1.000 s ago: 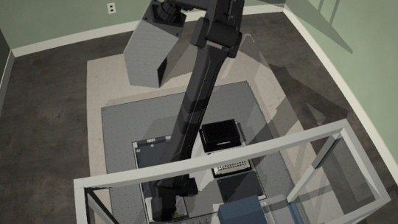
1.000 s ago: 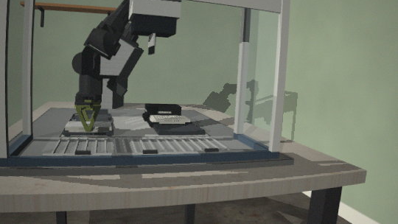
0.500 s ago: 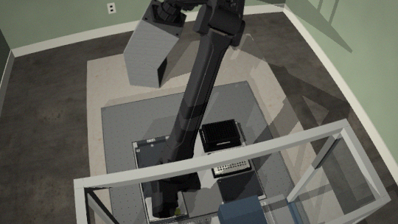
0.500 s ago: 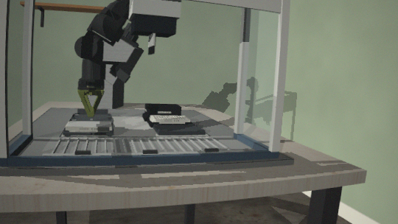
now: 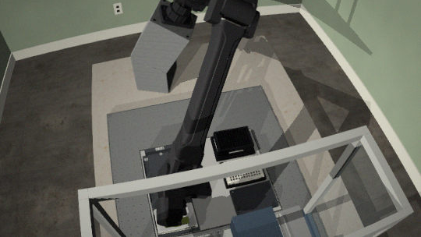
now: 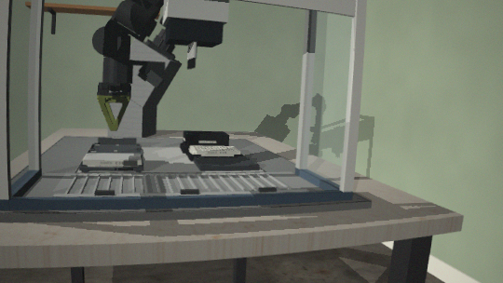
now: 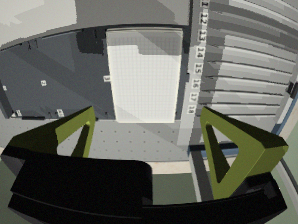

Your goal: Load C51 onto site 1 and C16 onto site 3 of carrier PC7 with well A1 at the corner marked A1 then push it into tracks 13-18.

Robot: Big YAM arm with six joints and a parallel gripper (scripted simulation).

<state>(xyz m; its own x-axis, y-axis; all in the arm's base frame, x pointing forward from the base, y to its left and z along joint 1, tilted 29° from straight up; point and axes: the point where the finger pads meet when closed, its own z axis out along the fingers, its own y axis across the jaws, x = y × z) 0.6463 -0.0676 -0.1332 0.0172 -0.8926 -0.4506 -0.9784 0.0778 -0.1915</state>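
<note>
The nest S1 lies 240 mm behind my hand, 250 mm to the left of it and 90 mm below it. The rest, counted from my hand: white block (80 mm below); frame post (290 mm ahead, 140 mm to the right, 150 mm above); dark carrier PC7 (110 mm behind, 80 mm below).
</note>
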